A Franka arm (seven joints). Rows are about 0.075 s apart.
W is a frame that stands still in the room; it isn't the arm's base.
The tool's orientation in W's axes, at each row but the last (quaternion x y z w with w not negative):
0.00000 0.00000 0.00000 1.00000
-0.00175 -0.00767 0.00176 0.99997
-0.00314 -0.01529 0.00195 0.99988
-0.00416 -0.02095 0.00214 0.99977
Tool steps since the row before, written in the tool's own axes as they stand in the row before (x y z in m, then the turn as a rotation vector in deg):
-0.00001 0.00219 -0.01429 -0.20 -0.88 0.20
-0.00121 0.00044 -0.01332 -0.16 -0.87 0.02
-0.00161 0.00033 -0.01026 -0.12 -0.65 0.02
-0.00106 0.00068 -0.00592 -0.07 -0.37 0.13
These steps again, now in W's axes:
-0.00001 0.00219 -0.01429 -0.20 -0.88 0.20
-0.00101 0.00039 -0.01334 -0.16 -0.87 0.02
-0.00130 0.00026 -0.01031 -0.12 -0.65 0.02
-0.00081 0.00063 -0.00596 -0.07 -0.37 0.13

